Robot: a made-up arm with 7 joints. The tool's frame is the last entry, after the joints.
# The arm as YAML. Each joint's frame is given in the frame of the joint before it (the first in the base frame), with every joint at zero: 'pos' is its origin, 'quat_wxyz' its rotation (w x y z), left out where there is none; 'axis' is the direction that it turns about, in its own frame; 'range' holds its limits. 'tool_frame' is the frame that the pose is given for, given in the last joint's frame.
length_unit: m
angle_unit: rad
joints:
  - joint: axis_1
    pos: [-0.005, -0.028, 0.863]
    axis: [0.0, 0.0, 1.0]
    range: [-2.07, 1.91]
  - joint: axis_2
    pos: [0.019, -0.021, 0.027]
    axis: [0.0, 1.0, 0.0]
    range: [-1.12, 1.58]
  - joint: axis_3
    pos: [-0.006, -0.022, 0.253]
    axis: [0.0, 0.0, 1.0]
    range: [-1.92, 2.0]
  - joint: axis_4
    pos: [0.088, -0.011, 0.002]
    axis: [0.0, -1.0, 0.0]
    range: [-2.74, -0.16]
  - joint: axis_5
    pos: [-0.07, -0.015, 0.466]
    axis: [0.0, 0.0, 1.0]
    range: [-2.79, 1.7]
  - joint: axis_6
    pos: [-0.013, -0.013, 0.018]
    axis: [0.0, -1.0, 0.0]
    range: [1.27, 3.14]
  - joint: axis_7
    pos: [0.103, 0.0, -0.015]
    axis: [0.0, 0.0, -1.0]
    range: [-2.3, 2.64]
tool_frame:
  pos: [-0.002, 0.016, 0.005]
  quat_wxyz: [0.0, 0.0, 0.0, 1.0]
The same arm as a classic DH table. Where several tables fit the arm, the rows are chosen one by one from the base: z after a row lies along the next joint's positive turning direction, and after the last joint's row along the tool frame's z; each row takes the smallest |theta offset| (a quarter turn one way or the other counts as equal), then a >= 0, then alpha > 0; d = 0 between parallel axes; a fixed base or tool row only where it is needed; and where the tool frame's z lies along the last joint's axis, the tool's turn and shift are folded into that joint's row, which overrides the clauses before.
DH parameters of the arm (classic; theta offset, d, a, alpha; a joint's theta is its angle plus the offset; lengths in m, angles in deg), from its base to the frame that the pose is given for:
base (fixed): 79.88 0.0000 -0.0284 0.00
axis_1: -79.88 0.8900 0.0190 -90.00
axis_2: 0.00 -0.0430 -0.0060 90.00
axis_3: 0.00 0.2550 0.0880 90.00
axis_4: 0.00 0.0260 -0.0700 -90.00
axis_5: 0.00 0.4840 -0.0130 90.00
axis_6: 0.00 0.0130 0.1030 90.00
axis_7: 82.87 0.0000 -0.0161 180.00
tool (fixed): -97.13 -0.0100 0.0000 0.00
Joint limits (deg, base to tool): -118.60..109.43 -64.17..90.53 -110.01..114.59 -156.99..-9.17 -159.86..97.40 72.77..179.91 -131.78..151.26

